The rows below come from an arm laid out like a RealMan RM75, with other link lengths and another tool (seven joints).
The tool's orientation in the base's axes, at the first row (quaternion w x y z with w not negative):
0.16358 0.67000 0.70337 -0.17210
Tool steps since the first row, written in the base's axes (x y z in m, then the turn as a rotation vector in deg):
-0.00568 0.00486 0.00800 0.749 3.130 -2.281
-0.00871 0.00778 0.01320 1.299 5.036 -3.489
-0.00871 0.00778 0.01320 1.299 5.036 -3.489
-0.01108 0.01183 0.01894 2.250 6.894 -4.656
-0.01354 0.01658 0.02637 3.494 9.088 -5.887
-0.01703 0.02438 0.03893 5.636 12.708 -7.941
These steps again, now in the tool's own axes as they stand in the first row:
0.00090 -0.00565 -0.00934 3.788 0.935 0.580
0.00124 -0.00867 -0.01530 6.007 1.594 0.772
0.00124 -0.00867 -0.01530 6.007 1.594 0.772
0.00230 -0.01099 -0.02226 8.145 2.650 0.950
0.00320 -0.01342 -0.03104 10.596 4.015 1.029
0.00450 -0.01685 -0.04578 14.646 6.357 1.181

